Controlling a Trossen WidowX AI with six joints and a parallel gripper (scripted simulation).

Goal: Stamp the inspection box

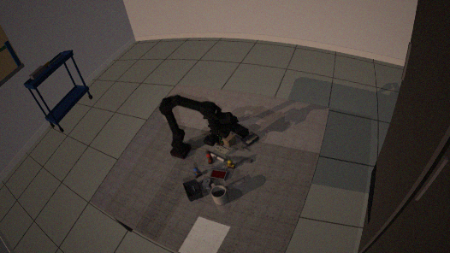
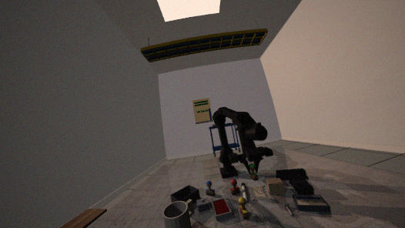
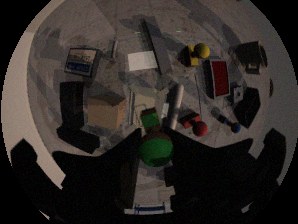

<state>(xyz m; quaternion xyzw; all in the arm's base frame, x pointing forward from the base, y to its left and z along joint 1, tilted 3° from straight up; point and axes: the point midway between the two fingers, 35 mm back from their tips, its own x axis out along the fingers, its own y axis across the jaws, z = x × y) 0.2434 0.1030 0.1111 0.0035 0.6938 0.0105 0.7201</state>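
My gripper tip is now 9 cm above the pale card, 1 cm to the right of it and 1 cm past it. The rest, counted from my gripper tip: cardboard box (9 cm to the left, 7 cm below); then red-knobbed stamp (9 cm to the right, 7 cm below, 3 cm behind); then green-knobbed stamp (right at my gripper tip).
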